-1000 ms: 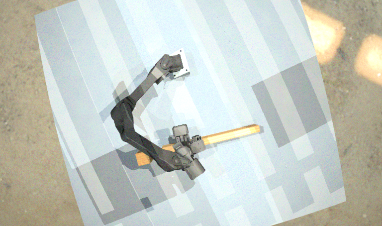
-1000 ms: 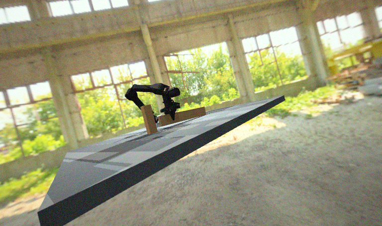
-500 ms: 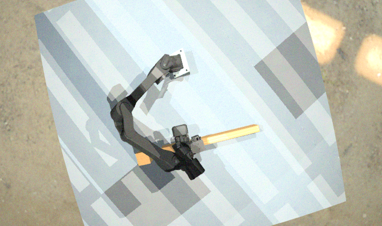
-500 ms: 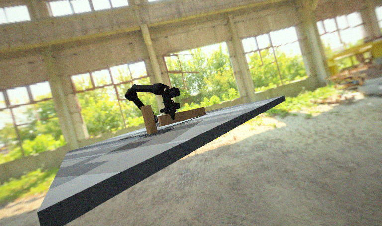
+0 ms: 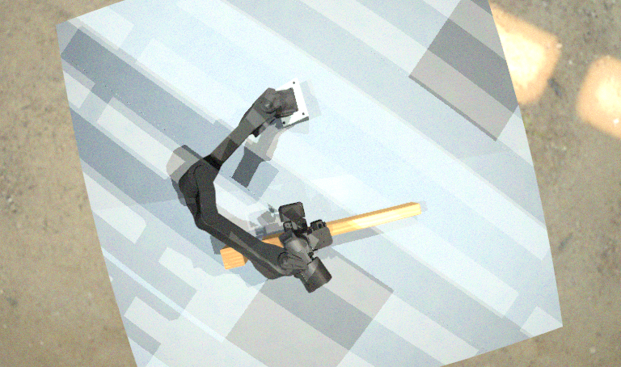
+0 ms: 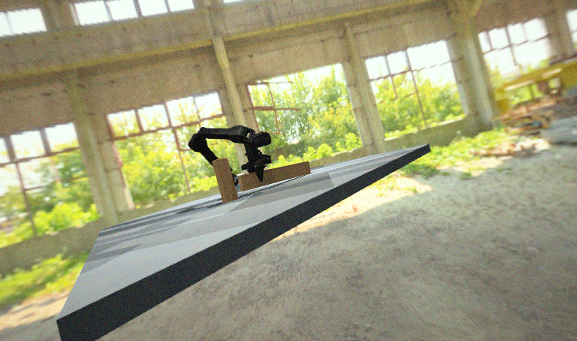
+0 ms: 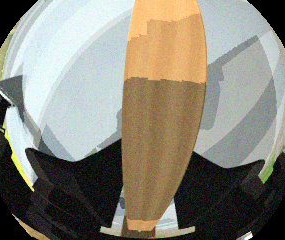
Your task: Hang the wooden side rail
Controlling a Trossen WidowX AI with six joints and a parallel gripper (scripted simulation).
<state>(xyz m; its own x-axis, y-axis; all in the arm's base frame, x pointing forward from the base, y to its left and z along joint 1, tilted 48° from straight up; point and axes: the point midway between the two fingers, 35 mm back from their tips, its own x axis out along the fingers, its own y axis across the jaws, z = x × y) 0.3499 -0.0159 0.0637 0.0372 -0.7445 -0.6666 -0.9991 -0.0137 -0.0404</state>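
My gripper tip is now 160 mm to the left of the headboard post and 40 mm below it.
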